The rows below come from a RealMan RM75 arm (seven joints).
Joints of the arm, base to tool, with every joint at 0 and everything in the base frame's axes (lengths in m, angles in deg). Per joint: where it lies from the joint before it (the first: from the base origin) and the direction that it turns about. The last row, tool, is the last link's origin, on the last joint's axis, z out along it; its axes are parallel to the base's.
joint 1: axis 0 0 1 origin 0.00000 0.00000 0.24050
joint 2: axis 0 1 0 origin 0.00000 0.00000 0.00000
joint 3: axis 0 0 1 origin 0.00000 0.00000 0.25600
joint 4: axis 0 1 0 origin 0.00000 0.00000 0.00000
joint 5: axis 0 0 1 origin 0.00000 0.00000 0.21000
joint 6: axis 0 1 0 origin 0.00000 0.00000 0.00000
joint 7: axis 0 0 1 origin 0.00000 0.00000 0.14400
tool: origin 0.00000 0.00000 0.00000
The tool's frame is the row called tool.
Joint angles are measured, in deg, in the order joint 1, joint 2, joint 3, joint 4, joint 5, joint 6, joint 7. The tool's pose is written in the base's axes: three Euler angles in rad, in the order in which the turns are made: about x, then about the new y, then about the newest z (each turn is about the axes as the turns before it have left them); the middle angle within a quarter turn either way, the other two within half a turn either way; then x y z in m. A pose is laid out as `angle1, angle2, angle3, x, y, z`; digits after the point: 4 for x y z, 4 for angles.
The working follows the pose.
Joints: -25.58 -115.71 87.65 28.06 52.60 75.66 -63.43
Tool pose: -2.5427, 0.6764, -0.6464, -0.2275, 0.3248, -0.0401
Where each joint sits with the arm in this pose, in the base's axes (m; each line is computed from the numbers above, not from the rounded line before):
joint 1: 0.0000 0.0000 0.2405
joint 2: 0.0000 0.0000 0.2405
joint 3: -0.2080 0.0996 0.1294
joint 4: -0.2080 0.0996 0.1294
joint 5: -0.3176 0.2615 0.0527
joint 6: -0.3176 0.2615 0.0527
joint 7: -0.2275 0.3248 -0.0401
the tool: -0.2275 0.3248 -0.0401

